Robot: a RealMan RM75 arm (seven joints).
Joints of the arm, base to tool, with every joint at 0 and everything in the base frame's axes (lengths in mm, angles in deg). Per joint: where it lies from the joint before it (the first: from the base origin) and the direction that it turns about. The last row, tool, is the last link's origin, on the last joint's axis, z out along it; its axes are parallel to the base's.
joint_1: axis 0 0 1 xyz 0 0 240.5
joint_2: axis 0 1 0 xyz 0 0 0
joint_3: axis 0 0 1 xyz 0 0 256
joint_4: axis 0 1 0 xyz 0 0 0
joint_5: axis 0 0 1 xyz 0 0 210
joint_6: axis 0 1 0 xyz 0 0 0
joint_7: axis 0 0 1 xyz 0 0 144
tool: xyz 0 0 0
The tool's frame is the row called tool.
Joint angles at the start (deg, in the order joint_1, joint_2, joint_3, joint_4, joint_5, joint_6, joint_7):
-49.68 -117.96 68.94 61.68 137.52 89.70 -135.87
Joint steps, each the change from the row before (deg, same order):
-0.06 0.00 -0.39 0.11 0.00 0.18 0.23
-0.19 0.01 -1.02 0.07 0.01 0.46 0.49
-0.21 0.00 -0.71 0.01 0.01 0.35 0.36
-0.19 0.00 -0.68 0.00 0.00 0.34 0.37
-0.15 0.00 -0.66 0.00 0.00 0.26 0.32
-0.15 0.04 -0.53 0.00 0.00 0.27 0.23
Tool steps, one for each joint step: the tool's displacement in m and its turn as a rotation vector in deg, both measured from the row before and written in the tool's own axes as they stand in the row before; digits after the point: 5 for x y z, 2 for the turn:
0.00052 -0.00028 -0.00122 -0.03 0.24 0.11
0.00089 -0.00086 -0.00268 -0.17 0.51 0.06
0.00098 -0.00039 -0.00180 -0.15 0.33 0.11
0.00084 -0.00035 -0.00168 -0.17 0.32 0.12
0.00070 -0.00051 -0.00159 -0.11 0.35 0.04
0.00061 -0.00045 -0.00152 -0.09 0.24 0.04

